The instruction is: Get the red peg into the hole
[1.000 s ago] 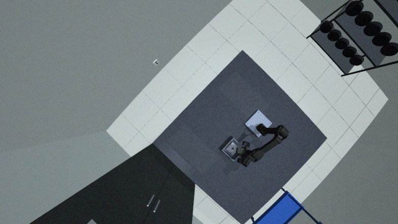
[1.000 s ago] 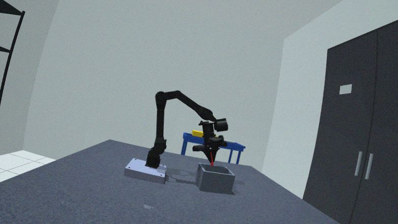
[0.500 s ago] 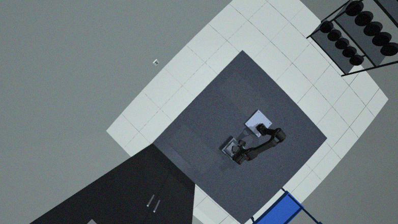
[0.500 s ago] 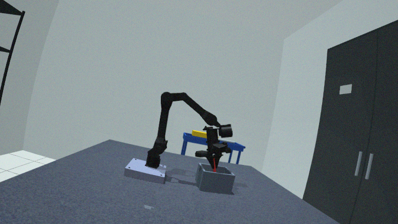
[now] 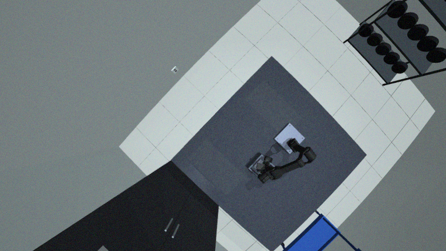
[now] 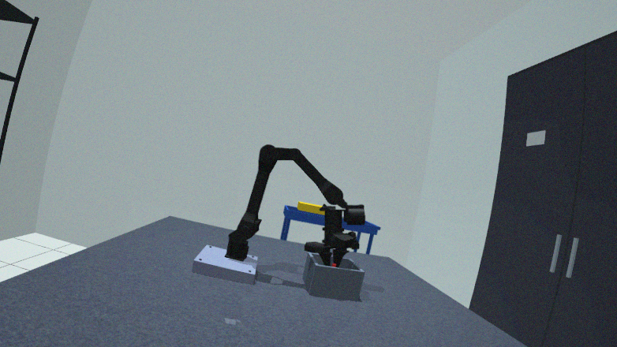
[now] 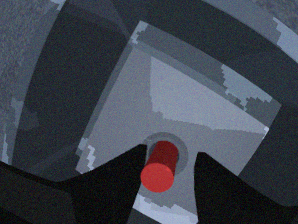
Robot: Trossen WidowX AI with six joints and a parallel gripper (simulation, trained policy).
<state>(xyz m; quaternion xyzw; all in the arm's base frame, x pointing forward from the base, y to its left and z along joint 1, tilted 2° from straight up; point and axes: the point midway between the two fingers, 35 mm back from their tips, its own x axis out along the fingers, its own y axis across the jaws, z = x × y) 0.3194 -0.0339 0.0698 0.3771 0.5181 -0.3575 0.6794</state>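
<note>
My gripper tip is now 10 mm to the right of the red peg and 10 mm above it. Round my gripper tip: bottom plate: 20 mm below; then grey box: 40 mm below.
</note>
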